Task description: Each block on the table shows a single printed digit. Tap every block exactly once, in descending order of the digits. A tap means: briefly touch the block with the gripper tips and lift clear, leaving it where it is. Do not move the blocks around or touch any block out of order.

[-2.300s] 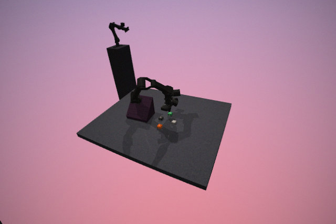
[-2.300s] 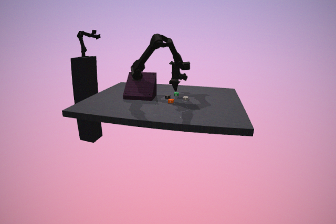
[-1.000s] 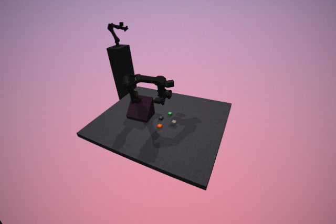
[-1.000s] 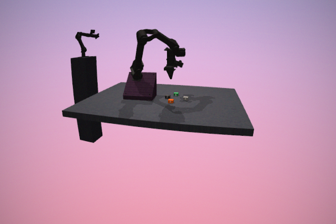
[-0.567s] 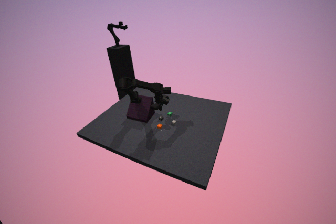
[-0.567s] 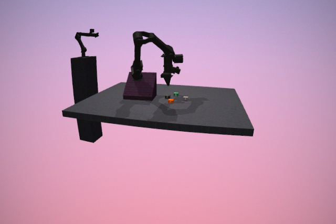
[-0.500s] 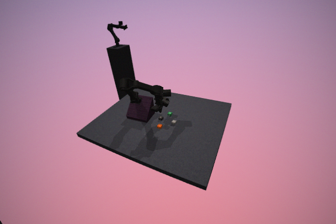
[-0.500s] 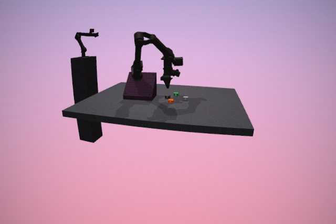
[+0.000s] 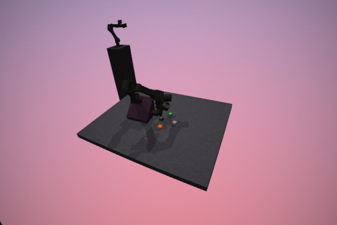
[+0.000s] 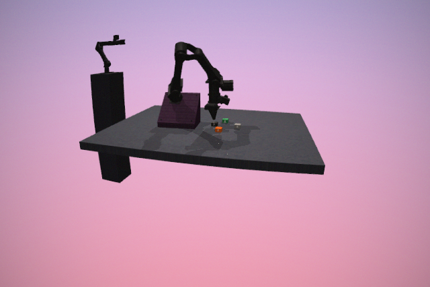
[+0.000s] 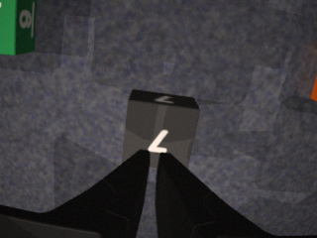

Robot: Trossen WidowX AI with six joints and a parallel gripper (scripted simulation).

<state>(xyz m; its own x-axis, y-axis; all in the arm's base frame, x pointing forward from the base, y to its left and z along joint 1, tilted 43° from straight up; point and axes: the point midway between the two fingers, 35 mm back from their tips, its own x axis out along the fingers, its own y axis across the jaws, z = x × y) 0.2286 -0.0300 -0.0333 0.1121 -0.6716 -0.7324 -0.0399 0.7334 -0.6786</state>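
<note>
Right now my gripper tip is 20 mm above the black block. From my gripper tip the other things lie so: green block: 80 mm to the left, 50 mm ahead, 20 mm below; grey block marked 4: 130 mm ahead, 20 mm below; orange block marked 2: 100 mm to the right, 50 mm ahead, 20 mm below.
</note>
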